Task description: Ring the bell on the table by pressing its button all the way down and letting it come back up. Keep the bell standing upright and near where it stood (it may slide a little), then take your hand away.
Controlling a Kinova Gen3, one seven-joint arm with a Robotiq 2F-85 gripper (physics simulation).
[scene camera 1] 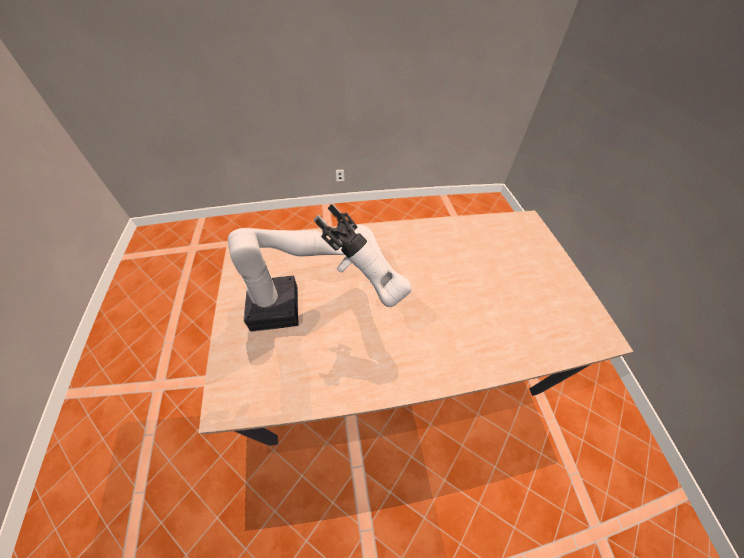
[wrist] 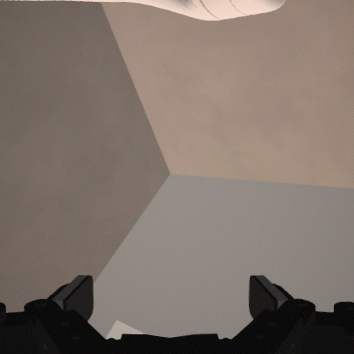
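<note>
My gripper is open, with nothing between its fingers. In the scene view it is raised above the back left part of the table, its fingers pointing up and to the back left, away from the table top. The bell does not show in the scene view or in the wrist view. The white arm hides part of the table top there, so I cannot tell how the bell stands or how far the gripper is from it.
The black robot base stands at the table's left side. The white wrist joint hangs over the middle of the table. A grey wall rises behind. The wrist view shows a corner of the room's walls and ceiling, with a white arm part at the top.
</note>
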